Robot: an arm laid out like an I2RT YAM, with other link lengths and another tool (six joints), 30 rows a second.
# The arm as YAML. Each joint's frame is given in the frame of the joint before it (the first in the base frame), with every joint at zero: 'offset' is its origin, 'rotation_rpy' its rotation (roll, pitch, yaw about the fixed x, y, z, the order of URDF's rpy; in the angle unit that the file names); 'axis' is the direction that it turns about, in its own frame. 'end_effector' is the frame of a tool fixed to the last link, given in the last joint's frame.
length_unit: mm
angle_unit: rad
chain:
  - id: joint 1
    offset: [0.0, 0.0, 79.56]
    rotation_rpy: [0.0, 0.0, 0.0]
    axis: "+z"
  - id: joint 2
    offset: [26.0, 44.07, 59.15]
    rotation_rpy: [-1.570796, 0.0, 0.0]
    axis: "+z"
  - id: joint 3
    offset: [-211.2, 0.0, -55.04]
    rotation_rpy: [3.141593, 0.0, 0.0]
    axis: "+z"
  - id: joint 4
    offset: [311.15, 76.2, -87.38]
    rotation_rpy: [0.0, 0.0, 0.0]
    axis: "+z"
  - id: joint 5
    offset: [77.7, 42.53, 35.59]
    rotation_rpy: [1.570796, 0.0, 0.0]
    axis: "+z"
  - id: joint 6
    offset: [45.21, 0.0, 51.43]
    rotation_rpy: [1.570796, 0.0, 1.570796]
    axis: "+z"
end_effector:
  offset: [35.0, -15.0, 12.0]
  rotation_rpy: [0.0, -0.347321, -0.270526]
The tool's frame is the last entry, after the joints.
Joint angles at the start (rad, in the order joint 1, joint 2, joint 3, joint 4, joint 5, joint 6):
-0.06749 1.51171 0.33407 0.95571 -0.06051 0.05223
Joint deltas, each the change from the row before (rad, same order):
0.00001 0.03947 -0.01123 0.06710 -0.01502 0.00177
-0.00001 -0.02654 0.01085 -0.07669 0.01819 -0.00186
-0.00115 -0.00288 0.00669 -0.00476 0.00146 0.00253
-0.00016 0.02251 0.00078 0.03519 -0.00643 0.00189
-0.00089 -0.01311 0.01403 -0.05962 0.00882 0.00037
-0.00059 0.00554 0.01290 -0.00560 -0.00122 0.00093
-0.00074 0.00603 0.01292 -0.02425 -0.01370 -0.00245
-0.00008 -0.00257 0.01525 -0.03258 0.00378 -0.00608
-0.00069 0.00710 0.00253 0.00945 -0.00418 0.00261
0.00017 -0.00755 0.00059 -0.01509 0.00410 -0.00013
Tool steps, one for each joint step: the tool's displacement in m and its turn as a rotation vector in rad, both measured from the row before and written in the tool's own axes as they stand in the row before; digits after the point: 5 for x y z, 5 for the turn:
-0.00333 0.00724 -0.00141 0.01829 -0.01115 -0.00593
0.00230 -0.00170 0.00154 -0.03944 0.00931 0.01508
0.00154 -0.00255 0.00083 0.00476 0.00355 0.00097
-0.00065 0.00208 0.00043 0.01399 -0.00326 -0.00386
0.00215 -0.00111 0.00220 -0.03088 0.00259 0.01380
0.00163 -0.00228 0.00219 0.00209 -0.00026 0.00029
0.00064 0.00011 0.00308 -0.01372 -0.01637 0.00370
0.00181 -0.00248 0.00231 -0.01603 0.00058 0.00040
0.00027 0.00016 0.00064 0.00605 -0.00237 0.00045
0.00026 -0.00063 -0.00022 -0.00707 0.00234 0.00286

